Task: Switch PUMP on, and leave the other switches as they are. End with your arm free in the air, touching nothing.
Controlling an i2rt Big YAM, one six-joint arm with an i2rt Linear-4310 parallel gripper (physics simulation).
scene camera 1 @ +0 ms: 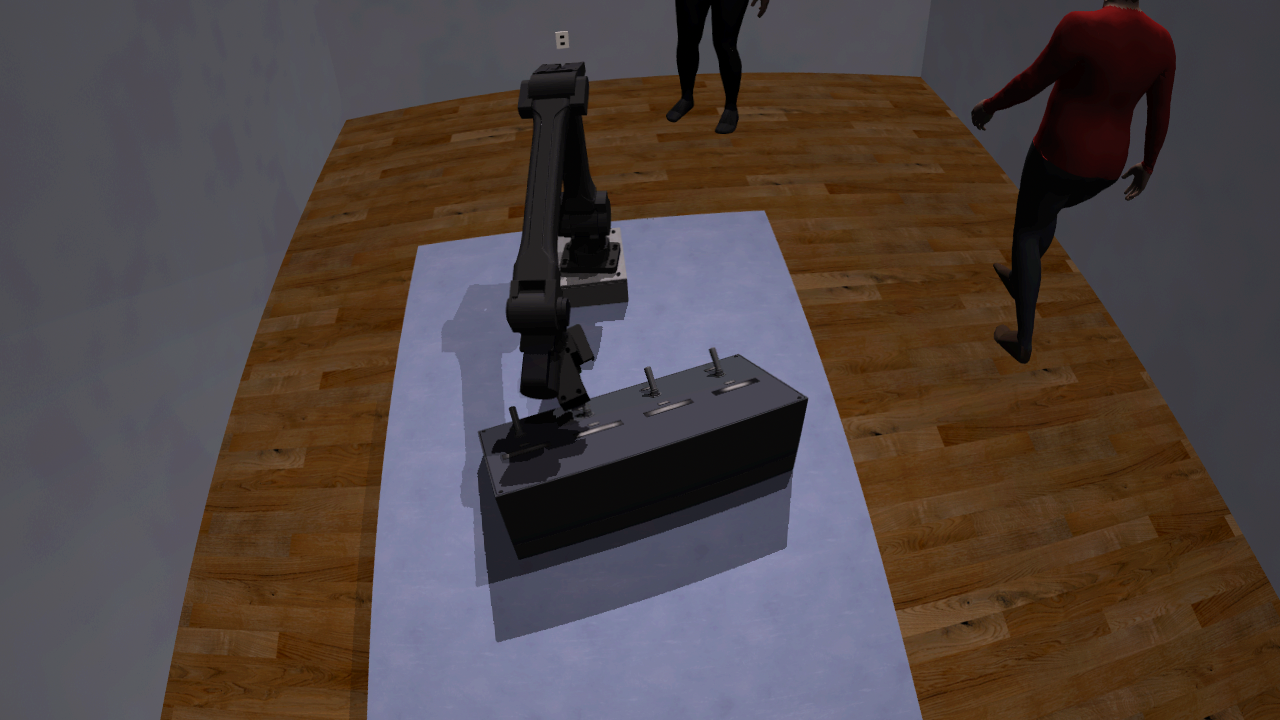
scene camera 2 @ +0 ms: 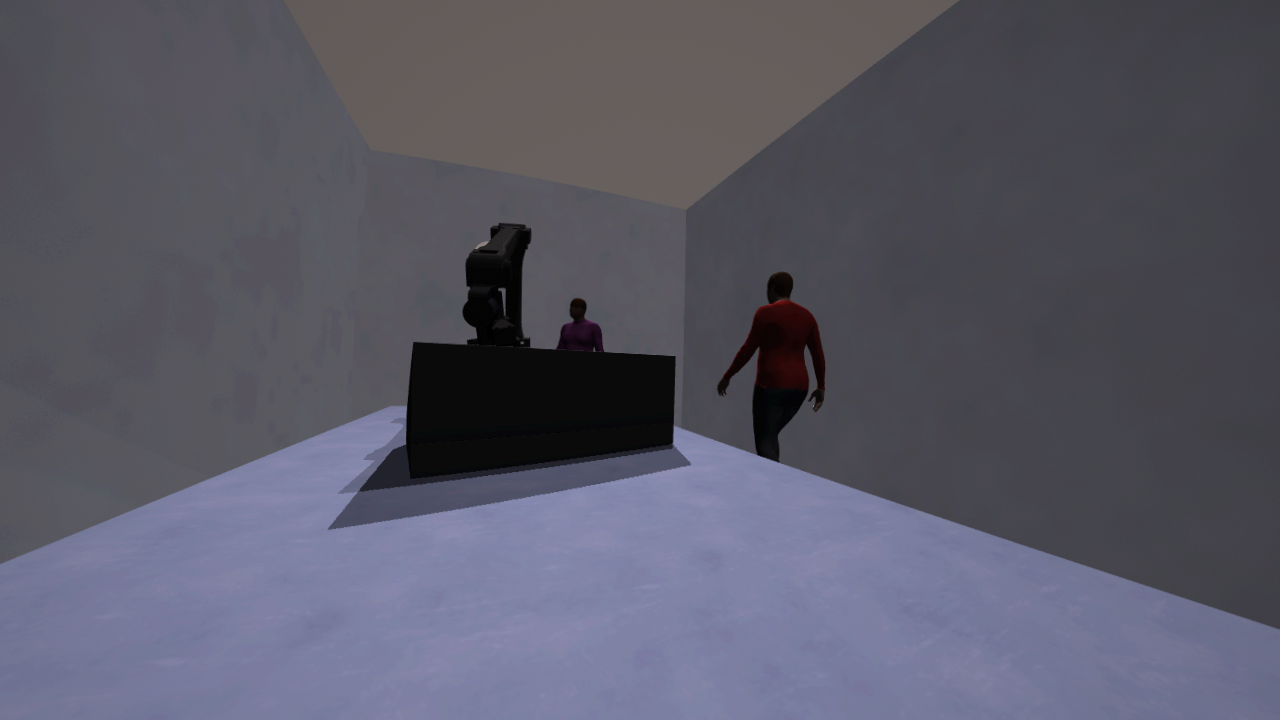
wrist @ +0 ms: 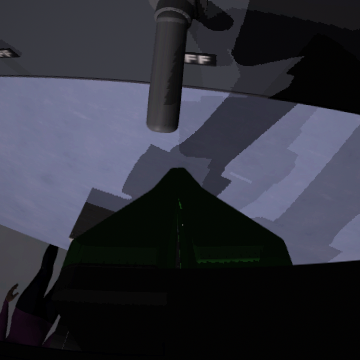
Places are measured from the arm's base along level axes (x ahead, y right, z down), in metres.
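Pixels of known places: gripper, fingertip midpoint: (wrist: 177,179); arm's base, link origin: (scene camera 1: 590,260).
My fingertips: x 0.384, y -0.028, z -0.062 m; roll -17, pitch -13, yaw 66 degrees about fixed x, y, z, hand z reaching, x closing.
Ahead of a thing's pixels: the offset from my fingertips to its middle. "spot": to the spot under its first point. Level surfaces: height alone.
A dark switch box {dz +0.059, dx +0.100, dy -0.120 m} (scene camera 1: 644,465) (scene camera 2: 541,407) has a row of several metal toggle levers on top. The two right levers (scene camera 1: 650,380) (scene camera 1: 715,360) and the left lever {dz +0.011, dx +0.094, dy +0.083 m} (scene camera 1: 514,420) stand up in scene camera 1; my wrist largely hides another, second from the left. In the wrist view one lever {dz +0.011, dx +0.042, dy -0.026 m} (wrist: 167,75) fills the upper middle, beside a partly covered OFF label {spot: dz +0.050, dx +0.030, dy -0.013 m} (wrist: 200,59). The name plates are unreadable, so I cannot tell which is PUMP. My gripper (wrist: 177,179) is shut and empty. Its tips show below the lever's free end, with a gap in the picture.
The arm's base (scene camera 1: 592,288) stands behind the box on the pale table {dz +0.127 m} (scene camera 1: 716,626) (scene camera 2: 626,608). A person in red (scene camera 1: 1093,98) (scene camera 2: 784,344) is at the right, and one in purple (scene camera 2: 580,335) (wrist: 30,322) is behind. The arm casts shadows over the box's left end.
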